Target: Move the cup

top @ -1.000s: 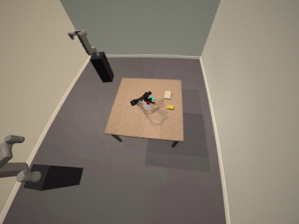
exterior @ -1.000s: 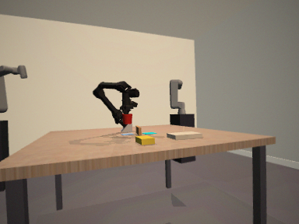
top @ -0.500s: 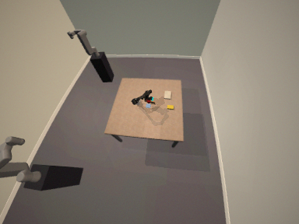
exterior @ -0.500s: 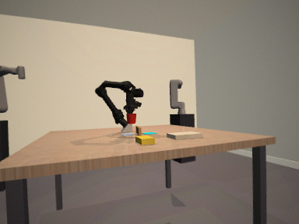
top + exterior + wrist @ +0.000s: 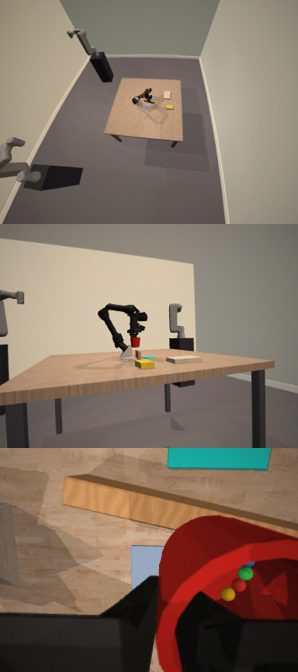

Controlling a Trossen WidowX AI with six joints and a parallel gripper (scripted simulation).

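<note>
My gripper tip is now 50 mm short of the teal pad, 90 mm to the right of it and 120 mm above it. Round my gripper tip: flat beige block 370 mm ahead, 170 mm to the left, 100 mm below; then cup 30 mm ahead, 10 mm to the right; then brown block 30 mm ahead, 10 mm to the left, 100 mm below.
</note>
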